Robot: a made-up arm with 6 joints.
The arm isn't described. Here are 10 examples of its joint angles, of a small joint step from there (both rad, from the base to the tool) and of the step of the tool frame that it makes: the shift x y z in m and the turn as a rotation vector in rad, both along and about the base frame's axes.
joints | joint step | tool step
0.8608 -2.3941 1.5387 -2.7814 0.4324 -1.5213 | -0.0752 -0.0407 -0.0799 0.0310 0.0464 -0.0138 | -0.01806 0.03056 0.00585 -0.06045 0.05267 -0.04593
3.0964 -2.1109 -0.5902 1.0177 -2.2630 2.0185 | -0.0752 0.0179 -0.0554 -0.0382 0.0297 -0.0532 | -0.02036 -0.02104 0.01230 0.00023 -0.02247 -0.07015
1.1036 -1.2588 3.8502 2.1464 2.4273 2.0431 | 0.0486 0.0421 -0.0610 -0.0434 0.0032 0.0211 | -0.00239 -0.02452 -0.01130 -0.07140 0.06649 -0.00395
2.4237 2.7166 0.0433 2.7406 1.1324 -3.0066 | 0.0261 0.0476 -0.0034 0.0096 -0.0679 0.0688 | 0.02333 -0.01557 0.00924 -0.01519 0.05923 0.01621
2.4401 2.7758 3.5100 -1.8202 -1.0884 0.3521 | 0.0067 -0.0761 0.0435 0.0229 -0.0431 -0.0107 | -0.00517 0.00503 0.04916 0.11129 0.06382 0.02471
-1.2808 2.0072 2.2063 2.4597 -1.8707 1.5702 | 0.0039 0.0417 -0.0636 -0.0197 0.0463 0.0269 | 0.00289 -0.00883 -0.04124 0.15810 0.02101 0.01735
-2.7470 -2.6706 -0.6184 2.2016 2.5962 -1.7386 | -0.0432 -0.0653 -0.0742 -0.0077 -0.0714 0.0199 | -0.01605 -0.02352 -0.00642 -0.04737 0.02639 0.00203
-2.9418 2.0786 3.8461 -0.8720 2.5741 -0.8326 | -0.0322 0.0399 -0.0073 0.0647 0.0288 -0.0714 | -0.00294 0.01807 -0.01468 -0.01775 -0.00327 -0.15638
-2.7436 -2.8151 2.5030 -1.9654 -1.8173 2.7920 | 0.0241 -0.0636 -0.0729 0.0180 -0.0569 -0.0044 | -0.01318 -0.00204 -0.00681 -0.03439 -0.00603 0.07064
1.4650 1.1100 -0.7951 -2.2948 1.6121 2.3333 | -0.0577 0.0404 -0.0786 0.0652 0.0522 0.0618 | 0.00679 -0.02613 0.01996 -0.19488 0.04923 -0.00076
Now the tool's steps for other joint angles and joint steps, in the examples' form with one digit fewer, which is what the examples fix.
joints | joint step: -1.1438 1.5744 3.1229 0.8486 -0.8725 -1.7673 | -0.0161 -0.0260 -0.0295 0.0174 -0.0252 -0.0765
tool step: -0.0019 0.0019 0.0084 0.0012 -0.0635 0.0136
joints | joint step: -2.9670 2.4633 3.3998 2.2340 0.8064 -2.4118 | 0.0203 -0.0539 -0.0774 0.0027 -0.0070 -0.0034
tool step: -0.0171 -0.0096 0.0083 -0.0014 -0.0217 0.0158
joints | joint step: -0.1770 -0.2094 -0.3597 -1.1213 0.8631 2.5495 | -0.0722 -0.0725 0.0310 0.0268 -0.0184 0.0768
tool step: -0.0125 -0.0186 0.0285 -0.0852 -0.0260 -0.0739
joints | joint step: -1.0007 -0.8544 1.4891 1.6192 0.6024 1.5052 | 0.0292 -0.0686 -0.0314 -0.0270 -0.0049 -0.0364
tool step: -0.0276 0.0030 -0.0292 -0.0342 0.0213 0.0733
